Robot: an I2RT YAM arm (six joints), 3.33 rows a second.
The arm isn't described. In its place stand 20 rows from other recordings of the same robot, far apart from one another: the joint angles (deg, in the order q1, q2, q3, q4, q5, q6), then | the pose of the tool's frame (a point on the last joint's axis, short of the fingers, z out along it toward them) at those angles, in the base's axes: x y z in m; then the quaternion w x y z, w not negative.
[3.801, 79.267, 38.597, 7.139, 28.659, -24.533] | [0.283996 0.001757 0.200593 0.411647 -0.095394 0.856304 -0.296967]
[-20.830, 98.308, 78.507, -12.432, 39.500, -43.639] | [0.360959 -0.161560 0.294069 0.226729 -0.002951 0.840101 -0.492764]
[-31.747, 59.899, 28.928, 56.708, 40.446, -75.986] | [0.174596 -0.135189 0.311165 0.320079 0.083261 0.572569 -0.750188]
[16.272, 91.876, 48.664, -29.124, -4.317, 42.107] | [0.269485 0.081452 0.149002 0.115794 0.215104 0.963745 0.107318]
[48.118, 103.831, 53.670, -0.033, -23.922, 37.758] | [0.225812 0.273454 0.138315 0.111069 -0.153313 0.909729 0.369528]
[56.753, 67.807, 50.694, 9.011, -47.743, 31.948] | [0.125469 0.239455 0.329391 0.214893 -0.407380 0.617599 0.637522]
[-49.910, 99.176, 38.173, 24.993, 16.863, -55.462] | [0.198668 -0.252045 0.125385 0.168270 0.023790 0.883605 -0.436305]
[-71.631, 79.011, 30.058, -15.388, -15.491, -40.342] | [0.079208 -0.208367 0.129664 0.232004 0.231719 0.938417 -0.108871]
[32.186, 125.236, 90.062, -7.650, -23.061, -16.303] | [0.403411 0.270381 0.164475 0.363011 -0.441659 0.785908 0.235602]
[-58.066, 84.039, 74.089, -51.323, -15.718, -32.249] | [0.164912 -0.246359 0.297896 0.267210 0.181316 0.942968 -0.080837]
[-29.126, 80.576, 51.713, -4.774, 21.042, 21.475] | [0.264206 -0.161845 0.248824 0.452554 0.448333 0.746655 -0.191571]
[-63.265, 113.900, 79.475, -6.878, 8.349, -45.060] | [0.195582 -0.399771 0.193760 0.186984 0.173382 0.892447 -0.372175]
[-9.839, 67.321, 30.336, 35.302, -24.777, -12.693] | [0.255066 -0.029094 0.254501 0.697382 -0.166862 0.696771 0.018017]
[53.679, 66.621, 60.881, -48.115, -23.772, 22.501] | [0.123411 0.192103 0.304957 0.118131 -0.311543 0.878890 0.341377]
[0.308, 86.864, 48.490, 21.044, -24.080, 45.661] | [0.336462 0.016334 0.240327 0.467852 0.189697 0.774591 0.380970]
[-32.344, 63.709, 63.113, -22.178, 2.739, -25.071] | [0.210044 -0.135024 0.365231 0.475837 0.066010 0.830042 -0.283287]
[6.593, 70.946, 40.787, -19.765, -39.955, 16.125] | [0.236785 0.050382 0.214322 0.252501 -0.043300 0.889609 0.378107]
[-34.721, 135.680, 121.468, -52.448, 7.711, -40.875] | [0.411867 -0.291225 0.195627 0.119112 -0.038868 0.976434 -0.175723]
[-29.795, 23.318, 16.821, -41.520, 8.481, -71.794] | [0.084892 -0.054658 0.168714 0.172324 -0.308931 0.878731 -0.320464]
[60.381, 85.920, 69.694, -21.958, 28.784, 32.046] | [0.180920 0.283548 0.300949 0.454257 -0.107952 0.871349 0.150822]
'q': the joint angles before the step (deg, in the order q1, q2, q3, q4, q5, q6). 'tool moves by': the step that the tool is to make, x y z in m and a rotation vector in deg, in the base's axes. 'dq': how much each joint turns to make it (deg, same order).
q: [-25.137, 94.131, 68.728, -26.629, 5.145, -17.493]
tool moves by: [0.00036, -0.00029, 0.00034, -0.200, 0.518, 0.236]
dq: [-0.001, 0.177, 0.361, -0.529, 0.172, -0.435]
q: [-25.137, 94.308, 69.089, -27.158, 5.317, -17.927]
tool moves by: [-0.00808, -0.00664, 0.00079, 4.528, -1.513, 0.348]
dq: [-2.080, -0.784, -0.447, -1.022, -5.235, 0.935]
